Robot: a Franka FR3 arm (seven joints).
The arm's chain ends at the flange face. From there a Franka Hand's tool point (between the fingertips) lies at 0.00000 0.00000 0.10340 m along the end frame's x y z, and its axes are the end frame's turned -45 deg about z.
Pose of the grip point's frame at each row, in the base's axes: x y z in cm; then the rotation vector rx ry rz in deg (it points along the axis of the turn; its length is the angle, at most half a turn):
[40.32, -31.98, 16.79, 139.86, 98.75, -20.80]
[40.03, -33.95, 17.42, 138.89, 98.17, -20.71]
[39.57, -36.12, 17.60, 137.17, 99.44, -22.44]
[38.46, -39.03, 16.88, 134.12, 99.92, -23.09]
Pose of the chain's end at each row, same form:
[41.56, -29.46, 26.74, 163.01, 36.81, -14.52]
[41.15, -31.26, 27.34, 162.02, 36.67, -13.84]
[40.78, -33.24, 27.46, 160.61, 38.38, -15.14]
[39.50, -35.78, 26.64, 158.05, 39.95, -14.64]

